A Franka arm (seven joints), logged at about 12 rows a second.
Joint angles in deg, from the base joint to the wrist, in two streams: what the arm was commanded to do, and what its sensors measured. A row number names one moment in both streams.
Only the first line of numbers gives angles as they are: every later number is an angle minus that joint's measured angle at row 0.
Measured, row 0:
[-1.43 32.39 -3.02 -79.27 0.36 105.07 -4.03]
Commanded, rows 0 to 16:
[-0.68 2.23 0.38 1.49 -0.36 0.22 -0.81]
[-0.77 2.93 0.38 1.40 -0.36 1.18 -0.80]
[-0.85 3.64 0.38 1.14 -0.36 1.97 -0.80]
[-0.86 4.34 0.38 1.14 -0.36 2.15 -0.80]
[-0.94 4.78 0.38 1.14 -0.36 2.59 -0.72]
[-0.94 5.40 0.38 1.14 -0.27 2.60 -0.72]
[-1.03 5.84 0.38 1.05 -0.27 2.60 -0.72]
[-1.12 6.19 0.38 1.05 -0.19 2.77 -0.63]
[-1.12 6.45 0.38 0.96 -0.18 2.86 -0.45]
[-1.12 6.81 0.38 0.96 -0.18 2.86 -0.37]
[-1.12 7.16 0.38 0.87 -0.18 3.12 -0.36]
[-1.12 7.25 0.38 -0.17 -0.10 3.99 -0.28]
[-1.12 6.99 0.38 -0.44 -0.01 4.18 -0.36]
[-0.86 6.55 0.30 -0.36 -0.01 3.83 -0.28]
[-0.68 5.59 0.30 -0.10 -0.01 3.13 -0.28]
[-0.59 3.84 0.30 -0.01 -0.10 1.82 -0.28]
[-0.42 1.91 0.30 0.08 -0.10 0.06 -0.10]
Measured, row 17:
[-0.40 4.94 0.00 0.50 0.02 2.01 -0.03]
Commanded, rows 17 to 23:
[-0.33 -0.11 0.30 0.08 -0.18 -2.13 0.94]
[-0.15 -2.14 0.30 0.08 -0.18 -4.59 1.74]
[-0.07 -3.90 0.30 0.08 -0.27 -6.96 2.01]
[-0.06 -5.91 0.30 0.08 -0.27 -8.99 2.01]
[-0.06 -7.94 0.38 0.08 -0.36 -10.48 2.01]
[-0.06 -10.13 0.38 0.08 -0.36 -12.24 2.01]
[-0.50 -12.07 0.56 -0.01 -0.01 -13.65 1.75]
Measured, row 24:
[-0.09 -7.71 0.10 1.76 0.02 -11.71 1.10]
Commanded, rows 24 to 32:
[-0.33 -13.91 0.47 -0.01 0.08 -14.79 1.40]
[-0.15 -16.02 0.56 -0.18 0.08 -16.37 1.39]
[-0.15 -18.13 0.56 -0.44 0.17 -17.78 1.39]
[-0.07 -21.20 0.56 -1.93 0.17 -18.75 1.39]
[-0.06 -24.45 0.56 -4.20 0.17 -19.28 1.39]
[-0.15 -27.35 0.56 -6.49 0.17 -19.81 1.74]
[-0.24 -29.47 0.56 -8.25 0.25 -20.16 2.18]
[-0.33 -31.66 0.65 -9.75 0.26 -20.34 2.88]
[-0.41 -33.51 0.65 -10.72 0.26 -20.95 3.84]
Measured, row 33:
[-0.09 -28.17 0.28 -5.16 0.07 -21.47 1.74]
